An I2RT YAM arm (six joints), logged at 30 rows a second.
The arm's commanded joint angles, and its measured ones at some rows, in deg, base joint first. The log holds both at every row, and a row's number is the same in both.
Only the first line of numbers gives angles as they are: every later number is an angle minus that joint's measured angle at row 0.
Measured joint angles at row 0: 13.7 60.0 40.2 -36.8 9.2 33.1
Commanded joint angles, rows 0 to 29: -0.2 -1.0 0.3 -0.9 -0.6 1.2; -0.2 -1.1 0.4 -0.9 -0.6 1.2; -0.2 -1.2 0.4 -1.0 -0.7 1.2; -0.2 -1.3 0.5 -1.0 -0.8 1.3; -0.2 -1.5 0.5 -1.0 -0.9 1.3; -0.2 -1.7 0.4 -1.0 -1.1 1.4; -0.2 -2.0 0.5 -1.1 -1.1 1.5; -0.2 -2.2 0.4 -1.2 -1.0 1.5; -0.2 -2.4 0.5 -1.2 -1.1 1.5; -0.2 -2.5 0.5 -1.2 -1.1 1.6; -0.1 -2.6 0.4 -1.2 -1.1 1.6; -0.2 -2.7 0.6 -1.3 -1.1 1.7; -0.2 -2.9 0.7 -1.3 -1.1 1.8; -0.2 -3.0 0.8 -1.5 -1.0 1.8; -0.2 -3.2 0.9 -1.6 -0.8 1.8; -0.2 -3.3 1.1 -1.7 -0.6 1.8; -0.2 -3.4 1.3 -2.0 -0.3 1.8; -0.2 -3.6 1.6 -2.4 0.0 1.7; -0.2 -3.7 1.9 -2.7 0.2 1.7; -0.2 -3.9 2.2 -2.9 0.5 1.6; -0.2 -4.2 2.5 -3.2 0.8 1.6; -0.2 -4.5 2.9 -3.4 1.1 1.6; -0.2 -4.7 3.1 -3.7 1.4 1.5; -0.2 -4.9 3.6 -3.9 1.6 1.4; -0.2 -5.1 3.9 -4.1 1.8 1.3; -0.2 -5.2 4.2 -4.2 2.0 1.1; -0.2 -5.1 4.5 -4.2 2.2 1.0; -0.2 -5.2 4.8 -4.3 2.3 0.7; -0.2 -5.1 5.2 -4.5 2.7 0.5; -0.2 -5.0 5.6 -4.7 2.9 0.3
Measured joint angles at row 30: 0.0 -4.3 3.3 -3.5 0.5 0.9
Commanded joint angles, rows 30 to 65: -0.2 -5.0 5.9 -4.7 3.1 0.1; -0.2 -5.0 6.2 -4.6 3.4 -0.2; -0.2 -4.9 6.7 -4.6 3.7 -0.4; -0.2 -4.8 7.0 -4.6 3.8 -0.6; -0.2 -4.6 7.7 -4.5 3.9 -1.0; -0.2 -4.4 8.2 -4.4 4.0 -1.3; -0.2 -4.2 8.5 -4.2 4.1 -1.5; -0.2 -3.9 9.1 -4.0 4.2 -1.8; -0.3 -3.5 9.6 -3.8 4.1 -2.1; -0.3 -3.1 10.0 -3.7 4.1 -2.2; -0.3 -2.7 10.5 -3.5 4.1 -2.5; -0.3 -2.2 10.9 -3.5 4.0 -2.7; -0.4 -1.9 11.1 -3.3 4.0 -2.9; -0.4 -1.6 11.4 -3.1 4.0 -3.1; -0.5 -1.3 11.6 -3.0 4.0 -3.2; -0.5 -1.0 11.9 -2.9 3.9 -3.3; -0.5 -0.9 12.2 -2.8 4.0 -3.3; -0.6 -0.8 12.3 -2.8 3.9 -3.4; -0.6 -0.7 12.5 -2.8 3.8 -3.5; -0.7 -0.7 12.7 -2.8 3.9 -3.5; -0.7 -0.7 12.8 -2.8 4.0 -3.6; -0.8 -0.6 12.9 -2.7 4.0 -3.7; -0.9 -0.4 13.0 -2.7 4.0 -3.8; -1.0 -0.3 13.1 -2.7 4.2 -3.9; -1.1 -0.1 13.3 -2.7 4.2 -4.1; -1.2 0.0 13.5 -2.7 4.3 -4.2; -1.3 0.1 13.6 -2.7 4.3 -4.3; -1.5 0.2 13.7 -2.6 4.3 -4.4; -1.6 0.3 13.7 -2.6 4.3 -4.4; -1.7 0.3 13.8 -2.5 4.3 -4.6; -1.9 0.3 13.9 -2.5 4.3 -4.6; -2.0 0.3 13.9 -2.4 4.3 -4.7; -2.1 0.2 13.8 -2.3 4.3 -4.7; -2.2 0.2 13.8 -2.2 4.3 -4.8; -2.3 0.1 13.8 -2.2 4.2 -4.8; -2.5 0.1 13.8 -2.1 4.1 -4.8
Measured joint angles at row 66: -1.8 0.3 11.9 -3.3 2.9 -4.2
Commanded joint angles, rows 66 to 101: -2.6 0.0 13.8 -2.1 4.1 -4.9; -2.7 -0.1 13.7 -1.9 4.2 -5.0; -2.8 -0.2 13.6 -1.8 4.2 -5.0; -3.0 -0.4 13.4 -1.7 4.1 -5.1; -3.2 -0.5 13.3 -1.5 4.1 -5.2; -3.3 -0.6 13.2 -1.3 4.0 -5.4; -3.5 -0.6 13.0 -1.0 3.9 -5.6; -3.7 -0.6 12.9 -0.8 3.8 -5.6; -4.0 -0.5 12.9 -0.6 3.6 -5.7; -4.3 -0.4 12.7 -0.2 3.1 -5.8; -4.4 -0.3 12.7 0.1 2.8 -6.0; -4.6 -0.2 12.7 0.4 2.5 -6.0; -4.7 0.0 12.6 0.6 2.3 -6.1; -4.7 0.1 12.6 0.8 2.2 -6.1; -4.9 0.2 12.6 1.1 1.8 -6.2; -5.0 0.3 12.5 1.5 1.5 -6.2; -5.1 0.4 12.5 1.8 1.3 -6.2; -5.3 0.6 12.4 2.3 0.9 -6.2; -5.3 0.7 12.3 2.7 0.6 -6.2; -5.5 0.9 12.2 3.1 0.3 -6.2; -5.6 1.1 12.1 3.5 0.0 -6.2; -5.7 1.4 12.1 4.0 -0.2 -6.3; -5.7 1.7 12.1 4.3 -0.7 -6.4; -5.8 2.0 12.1 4.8 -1.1 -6.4; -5.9 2.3 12.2 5.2 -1.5 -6.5; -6.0 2.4 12.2 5.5 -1.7 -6.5; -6.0 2.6 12.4 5.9 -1.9 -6.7; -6.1 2.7 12.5 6.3 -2.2 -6.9; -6.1 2.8 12.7 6.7 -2.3 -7.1; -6.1 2.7 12.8 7.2 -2.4 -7.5; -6.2 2.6 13.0 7.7 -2.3 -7.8; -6.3 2.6 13.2 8.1 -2.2 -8.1; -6.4 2.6 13.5 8.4 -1.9 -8.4; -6.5 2.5 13.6 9.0 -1.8 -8.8; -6.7 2.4 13.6 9.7 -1.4 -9.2; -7.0 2.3 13.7 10.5 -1.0 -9.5
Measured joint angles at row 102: -6.2 2.8 11.9 6.5 -1.2 -7.7
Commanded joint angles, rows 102 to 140: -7.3 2.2 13.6 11.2 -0.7 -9.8; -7.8 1.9 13.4 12.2 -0.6 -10.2; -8.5 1.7 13.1 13.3 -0.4 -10.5; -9.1 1.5 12.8 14.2 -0.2 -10.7; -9.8 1.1 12.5 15.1 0.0 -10.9; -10.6 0.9 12.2 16.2 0.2 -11.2; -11.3 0.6 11.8 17.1 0.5 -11.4; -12.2 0.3 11.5 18.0 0.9 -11.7; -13.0 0.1 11.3 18.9 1.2 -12.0; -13.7 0.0 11.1 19.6 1.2 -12.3; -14.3 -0.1 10.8 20.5 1.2 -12.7; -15.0 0.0 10.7 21.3 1.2 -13.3; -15.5 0.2 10.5 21.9 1.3 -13.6; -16.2 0.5 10.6 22.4 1.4 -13.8; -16.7 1.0 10.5 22.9 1.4 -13.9; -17.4 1.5 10.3 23.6 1.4 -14.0; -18.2 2.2 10.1 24.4 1.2 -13.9; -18.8 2.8 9.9 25.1 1.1 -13.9; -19.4 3.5 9.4 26.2 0.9 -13.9; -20.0 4.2 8.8 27.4 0.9 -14.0; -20.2 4.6 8.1 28.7 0.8 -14.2; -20.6 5.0 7.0 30.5 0.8 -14.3; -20.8 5.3 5.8 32.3 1.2 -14.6; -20.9 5.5 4.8 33.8 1.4 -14.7; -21.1 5.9 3.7 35.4 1.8 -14.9; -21.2 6.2 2.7 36.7 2.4 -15.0; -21.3 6.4 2.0 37.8 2.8 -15.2; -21.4 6.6 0.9 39.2 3.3 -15.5; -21.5 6.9 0.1 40.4 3.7 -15.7; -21.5 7.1 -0.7 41.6 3.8 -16.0; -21.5 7.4 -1.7 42.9 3.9 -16.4; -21.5 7.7 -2.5 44.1 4.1 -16.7; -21.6 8.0 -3.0 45.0 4.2 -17.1; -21.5 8.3 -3.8 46.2 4.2 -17.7; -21.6 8.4 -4.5 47.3 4.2 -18.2; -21.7 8.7 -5.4 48.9 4.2 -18.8; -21.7 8.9 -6.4 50.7 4.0 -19.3; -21.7 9.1 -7.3 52.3 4.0 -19.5; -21.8 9.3 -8.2 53.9 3.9 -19.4
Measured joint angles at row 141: -21.3 8.7 -6.6 45.8 2.8 -17.3
